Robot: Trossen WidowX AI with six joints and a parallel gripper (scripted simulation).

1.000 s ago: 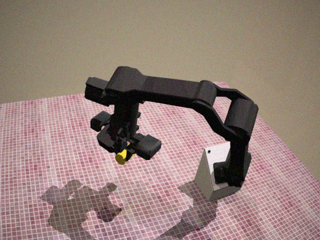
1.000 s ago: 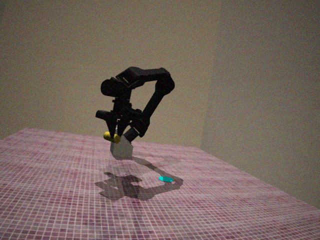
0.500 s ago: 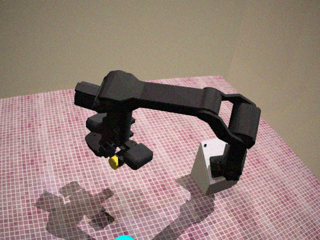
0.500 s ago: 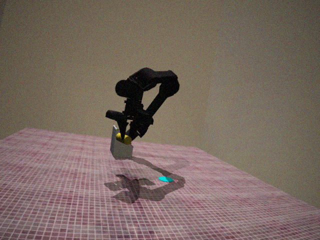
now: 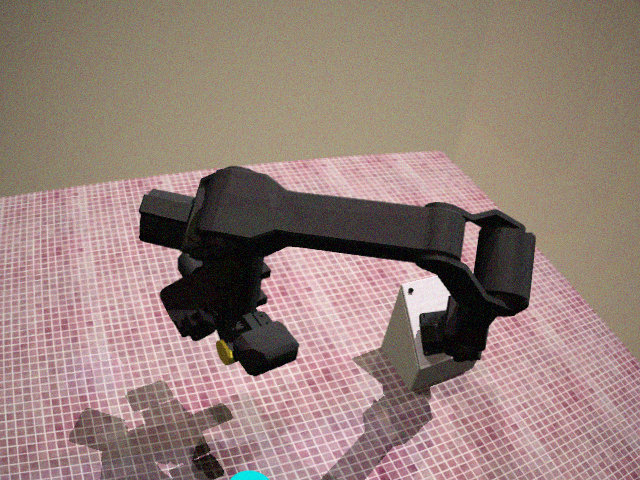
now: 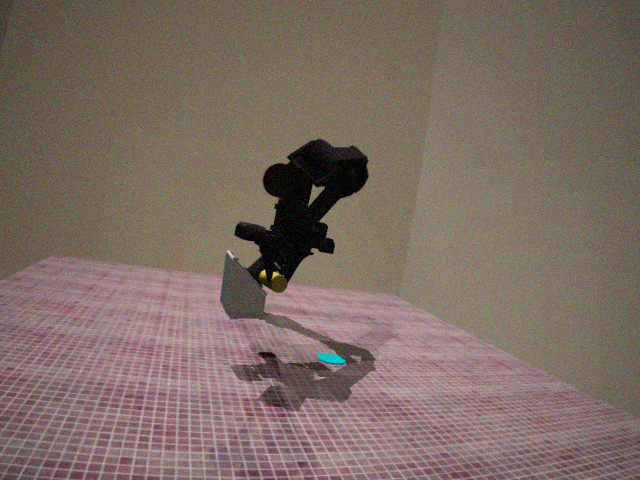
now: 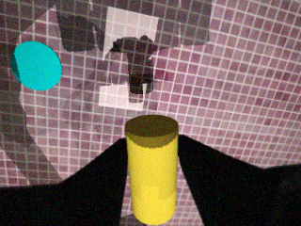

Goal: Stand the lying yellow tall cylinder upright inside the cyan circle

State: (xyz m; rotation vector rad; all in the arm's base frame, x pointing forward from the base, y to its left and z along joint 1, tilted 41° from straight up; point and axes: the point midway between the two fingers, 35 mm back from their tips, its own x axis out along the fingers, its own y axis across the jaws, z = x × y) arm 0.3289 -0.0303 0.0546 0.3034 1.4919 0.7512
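The cyan circle is 140 mm below my gripper tip, 130 mm to the left of it and 10 mm ahead of it. The rest, counted from my gripper tip: yellow cylinder (20 mm behind, 10 mm to the right).
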